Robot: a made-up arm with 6 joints.
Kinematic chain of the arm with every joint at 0, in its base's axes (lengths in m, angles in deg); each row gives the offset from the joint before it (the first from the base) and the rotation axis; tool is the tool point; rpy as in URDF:
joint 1: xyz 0 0 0.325 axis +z
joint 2: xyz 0 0 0 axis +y
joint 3: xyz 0.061 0 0.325 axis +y
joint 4: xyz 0.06 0 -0.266 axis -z
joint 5: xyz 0 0 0 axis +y
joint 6: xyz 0.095 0 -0.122 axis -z
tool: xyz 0 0 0 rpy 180 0 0
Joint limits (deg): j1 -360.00..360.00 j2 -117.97..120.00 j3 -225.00..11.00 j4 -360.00..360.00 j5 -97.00..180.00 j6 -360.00..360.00
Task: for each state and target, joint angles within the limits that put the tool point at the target. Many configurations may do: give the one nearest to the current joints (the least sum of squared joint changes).
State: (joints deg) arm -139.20 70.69 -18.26 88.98 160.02 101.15
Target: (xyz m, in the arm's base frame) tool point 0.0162 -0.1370 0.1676
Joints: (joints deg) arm -143.48 105.04 -26.10 53.03 142.14 101.15
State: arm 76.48 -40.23 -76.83 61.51 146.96 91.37
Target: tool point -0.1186 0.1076 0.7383
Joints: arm 76.62 -33.77 -83.23 67.98 139.78 91.37
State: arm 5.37 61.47 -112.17 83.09 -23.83 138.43
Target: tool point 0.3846 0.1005 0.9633
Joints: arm 21.07 19.01 -154.74 66.64 19.65 138.43
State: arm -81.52 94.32 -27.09 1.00 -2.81 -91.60
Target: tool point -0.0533 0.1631 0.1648
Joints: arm -73.26 120.00 -6.66 4.09 16.30 -91.60
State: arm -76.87 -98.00 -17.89 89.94 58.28 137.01
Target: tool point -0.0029 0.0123 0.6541
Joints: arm -75.22 -92.97 -31.04 89.95 38.03 137.01
